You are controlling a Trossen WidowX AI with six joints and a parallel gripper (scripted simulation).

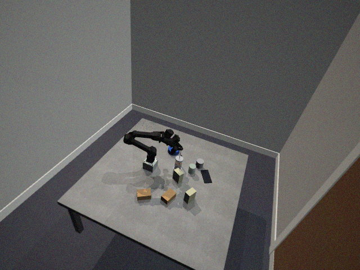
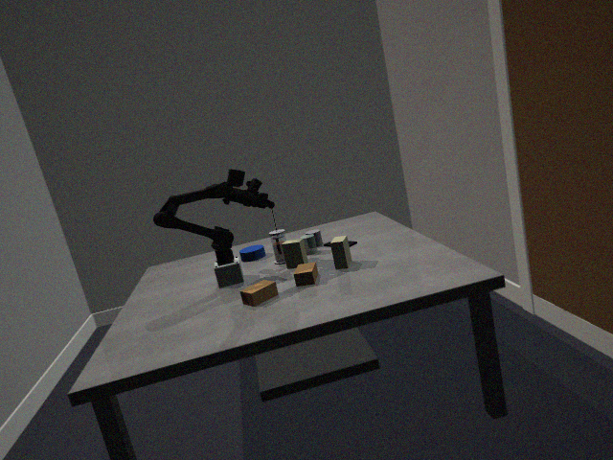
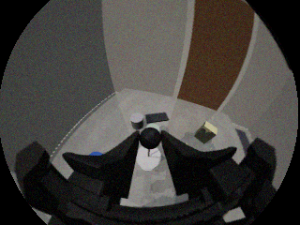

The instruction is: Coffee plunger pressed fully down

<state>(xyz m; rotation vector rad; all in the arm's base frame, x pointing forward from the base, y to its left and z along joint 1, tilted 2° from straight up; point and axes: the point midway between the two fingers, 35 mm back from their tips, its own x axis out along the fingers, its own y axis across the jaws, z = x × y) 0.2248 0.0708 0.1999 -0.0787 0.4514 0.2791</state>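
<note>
Now: gripper tip 1 cm past the coffee press, 1 cm to the right of it and 13 cm above it. Round my gripper tip: blue disc: 12 cm behind, 21 cm to the left, 24 cm below; black flat plate: 27 cm ahead, 1 cm to the left, 26 cm below.
</note>
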